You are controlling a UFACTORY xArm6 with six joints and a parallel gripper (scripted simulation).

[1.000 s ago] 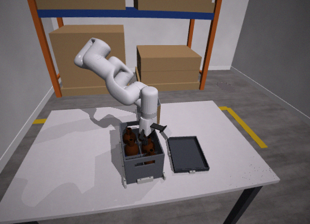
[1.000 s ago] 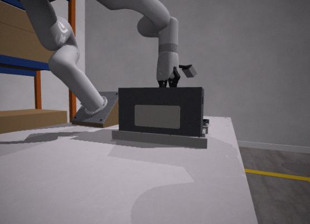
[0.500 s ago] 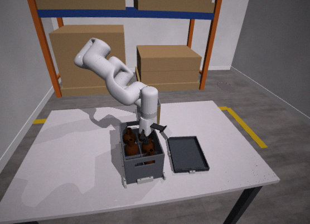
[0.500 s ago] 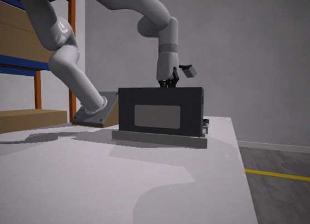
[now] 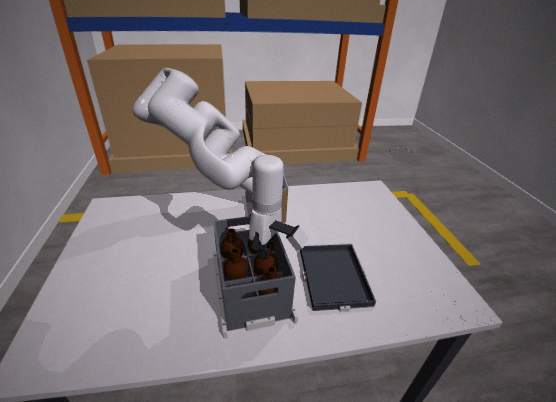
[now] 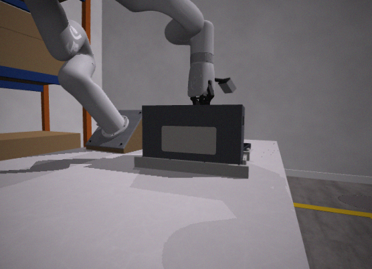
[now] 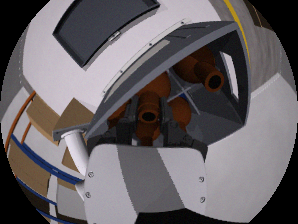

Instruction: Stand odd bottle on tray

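My gripper is now 70 mm above the dark grey crate, 50 mm to the left of it and 10 mm short of it. Round my hand: glass bottle 90 mm behind, 70 mm below, 10 mm to the right; dark tray 230 mm to the left, 150 mm below, 10 mm behind.
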